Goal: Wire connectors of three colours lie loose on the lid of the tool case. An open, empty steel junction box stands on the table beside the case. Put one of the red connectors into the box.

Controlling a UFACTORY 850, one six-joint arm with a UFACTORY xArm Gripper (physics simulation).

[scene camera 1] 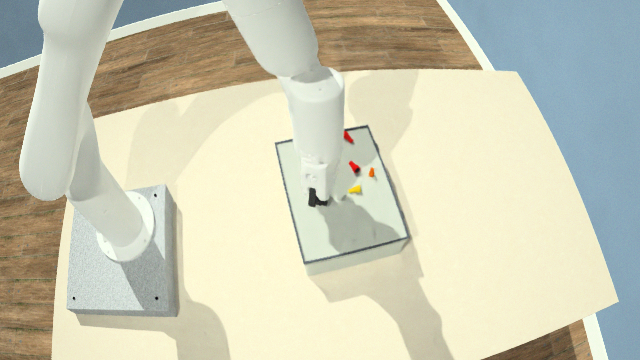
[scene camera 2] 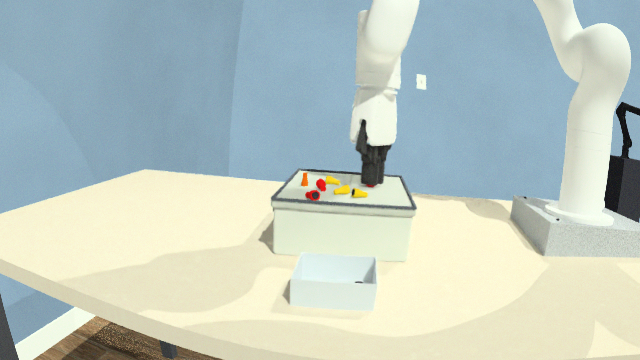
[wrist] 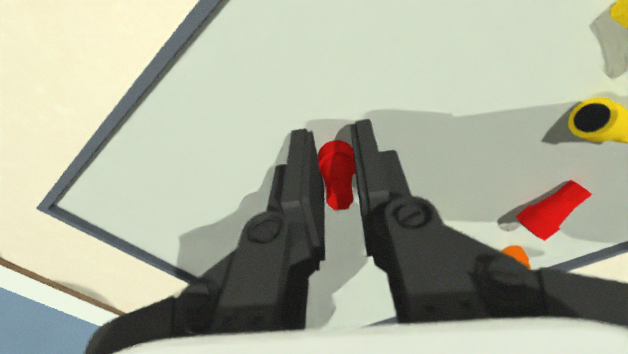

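Note:
My gripper (scene camera 1: 320,203) (scene camera 2: 373,182) (wrist: 335,156) is shut on a red connector (scene camera 2: 370,185) (wrist: 338,172), low over the pale lid (scene camera 1: 345,245) (scene camera 2: 392,197) (wrist: 240,65) of the tool case. The connector lies between the two fingers, with its wide end towards the fingertips in the wrist view; whether it touches the lid is hard to tell. Another red connector (scene camera 1: 354,166) lies on the lid, and a further red connector (scene camera 1: 348,137) lies near its edge. The open steel junction box (scene camera 2: 332,296) stands beside the case in scene camera 2, with a small dark spot inside. The box does not show in scene camera 1.
An orange connector (scene camera 1: 371,172) (scene camera 2: 305,180) (wrist: 516,256) lies on the lid. Several yellow connectors lie there too, one (scene camera 1: 355,190) right of the gripper in scene camera 1. The arm's grey base block (scene camera 1: 122,280) (scene camera 2: 590,241) stands on the table (scene camera 1: 480,200) (scene camera 2: 150,220).

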